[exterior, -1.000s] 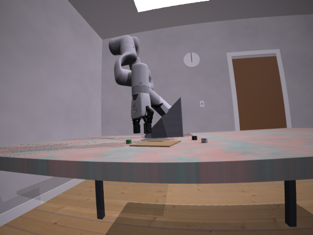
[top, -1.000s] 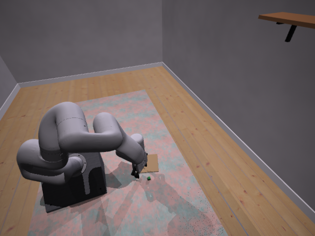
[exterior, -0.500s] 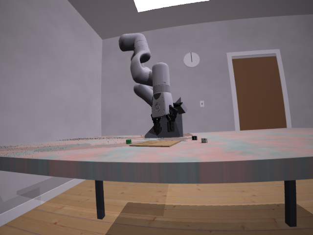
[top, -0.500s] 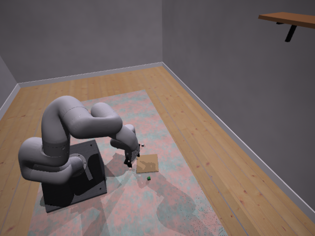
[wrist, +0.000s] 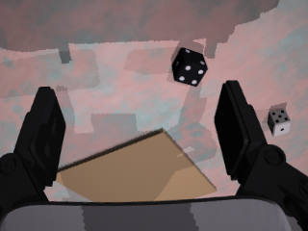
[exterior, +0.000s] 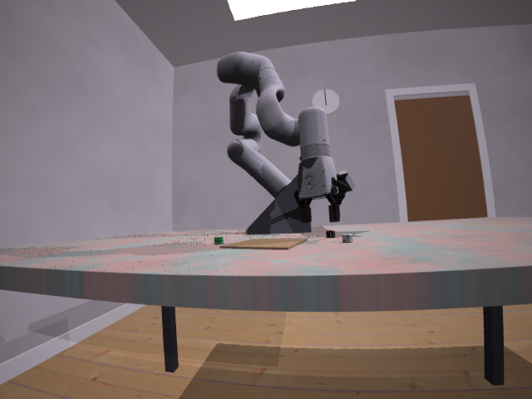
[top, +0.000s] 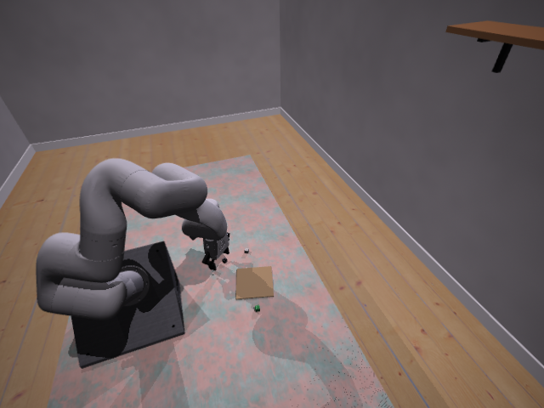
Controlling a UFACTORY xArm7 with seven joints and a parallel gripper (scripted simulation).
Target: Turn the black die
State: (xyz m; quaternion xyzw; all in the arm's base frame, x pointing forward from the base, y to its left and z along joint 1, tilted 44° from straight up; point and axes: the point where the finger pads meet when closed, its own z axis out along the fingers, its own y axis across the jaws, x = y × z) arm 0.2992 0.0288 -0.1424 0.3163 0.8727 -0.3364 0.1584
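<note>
Now: hand 20 mm short of the black die, 20 mm to the right of it and 40 mm above it. Round my hand: green die 100 mm ahead, 230 mm to the right, 40 mm below; tan mat 120 mm ahead, 110 mm to the right, 50 mm below; white die 120 mm ahead, 50 mm to the left, 40 mm below.
</note>
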